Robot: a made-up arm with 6 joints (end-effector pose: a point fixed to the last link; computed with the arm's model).
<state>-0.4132 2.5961 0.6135 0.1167 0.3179 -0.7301</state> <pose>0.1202 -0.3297 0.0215 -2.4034 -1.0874 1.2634</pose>
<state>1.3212 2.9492 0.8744 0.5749 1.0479 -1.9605</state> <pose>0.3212 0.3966 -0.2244 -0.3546 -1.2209 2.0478</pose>
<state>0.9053 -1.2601 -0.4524 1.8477 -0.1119 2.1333</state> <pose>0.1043 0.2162 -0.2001 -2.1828 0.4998 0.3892</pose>
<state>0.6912 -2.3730 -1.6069 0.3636 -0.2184 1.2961</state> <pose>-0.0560 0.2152 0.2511 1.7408 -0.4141 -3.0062</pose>
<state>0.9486 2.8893 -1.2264 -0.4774 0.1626 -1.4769</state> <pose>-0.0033 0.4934 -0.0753 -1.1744 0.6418 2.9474</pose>
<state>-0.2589 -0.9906 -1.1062 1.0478 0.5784 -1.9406</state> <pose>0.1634 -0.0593 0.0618 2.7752 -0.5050 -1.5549</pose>
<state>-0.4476 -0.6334 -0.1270 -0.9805 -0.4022 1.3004</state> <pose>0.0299 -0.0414 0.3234 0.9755 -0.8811 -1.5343</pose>
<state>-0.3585 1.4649 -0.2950 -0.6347 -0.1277 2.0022</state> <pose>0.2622 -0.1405 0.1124 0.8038 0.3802 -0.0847</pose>
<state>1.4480 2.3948 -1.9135 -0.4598 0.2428 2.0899</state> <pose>-0.0849 0.5622 -0.2478 -1.2378 0.9997 0.4923</pose>
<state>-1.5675 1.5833 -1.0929 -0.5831 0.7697 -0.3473</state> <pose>-0.2860 -0.3520 0.0092 1.0062 1.0061 2.8306</pose>
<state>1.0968 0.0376 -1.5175 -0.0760 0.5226 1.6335</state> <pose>0.3809 0.3568 0.1776 -0.0095 -0.2934 -0.9770</pose>
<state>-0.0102 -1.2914 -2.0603 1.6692 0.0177 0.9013</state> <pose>0.1534 -0.1566 0.1112 0.2934 -0.2318 -1.8736</pose>
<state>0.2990 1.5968 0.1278 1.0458 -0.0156 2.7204</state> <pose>0.0255 -0.0886 0.1478 -1.0485 -0.8112 2.4215</pose>
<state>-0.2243 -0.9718 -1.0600 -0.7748 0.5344 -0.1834</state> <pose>-0.0226 0.0303 0.3279 2.9824 0.0613 -2.7718</pose>
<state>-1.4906 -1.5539 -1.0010 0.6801 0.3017 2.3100</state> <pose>-0.2626 -0.1708 0.1407 -0.8074 -1.2911 2.8078</pose>
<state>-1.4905 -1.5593 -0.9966 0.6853 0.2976 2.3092</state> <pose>-0.2626 -0.1715 0.1391 -0.8369 -1.2939 2.8371</pose>
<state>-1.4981 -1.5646 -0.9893 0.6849 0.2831 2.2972</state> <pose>-0.2648 -0.1712 0.1386 -0.8672 -1.2976 2.8776</pose>
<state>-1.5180 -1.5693 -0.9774 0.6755 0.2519 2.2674</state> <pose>-0.2706 -0.1696 0.1396 -0.9011 -1.3016 2.9388</pose>
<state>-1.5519 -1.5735 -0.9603 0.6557 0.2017 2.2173</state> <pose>-0.2802 -0.1662 0.1426 -0.9399 -1.3044 3.0241</pose>
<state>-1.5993 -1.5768 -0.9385 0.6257 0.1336 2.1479</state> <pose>-0.2931 -0.1609 0.1472 -0.9822 -1.3030 3.1308</pose>
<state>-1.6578 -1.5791 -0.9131 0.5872 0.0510 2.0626</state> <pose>-0.3083 -0.1537 0.1533 -1.0217 -1.2943 -3.0341</pose>
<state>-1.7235 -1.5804 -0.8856 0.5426 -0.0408 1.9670</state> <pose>-0.3243 -0.1448 0.1602 -1.0478 -1.2769 -2.9200</pose>
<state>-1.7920 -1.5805 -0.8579 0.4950 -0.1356 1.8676</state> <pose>-0.3398 -0.1349 0.1674 -1.0530 -1.2515 -2.8242</pose>
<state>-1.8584 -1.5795 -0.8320 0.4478 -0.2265 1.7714</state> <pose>-0.3536 -0.1244 0.1745 -1.0367 -1.2215 -2.7535</pose>
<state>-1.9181 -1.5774 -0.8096 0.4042 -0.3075 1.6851</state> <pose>-0.3649 -0.1144 0.1811 -1.0064 -1.1910 -2.7064</pose>
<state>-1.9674 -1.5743 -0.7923 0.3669 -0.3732 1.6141</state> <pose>-0.3735 -0.1055 0.1868 -0.9703 -1.1649 -2.6789</pose>
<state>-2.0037 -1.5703 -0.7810 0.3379 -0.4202 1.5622</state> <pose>-0.3792 -0.0985 0.1915 -0.9365 -1.1464 -2.6662</pose>
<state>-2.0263 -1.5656 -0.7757 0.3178 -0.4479 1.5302</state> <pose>-0.3823 -0.0936 0.1951 -0.9093 -1.1373 -2.6639</pose>
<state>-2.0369 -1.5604 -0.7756 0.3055 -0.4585 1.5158</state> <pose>-0.3833 -0.0907 0.1978 -0.8891 -1.1371 -2.6696</pose>
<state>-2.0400 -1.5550 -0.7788 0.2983 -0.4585 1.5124</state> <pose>-0.3832 -0.0890 0.2000 -0.8732 -1.1423 -2.6805</pose>
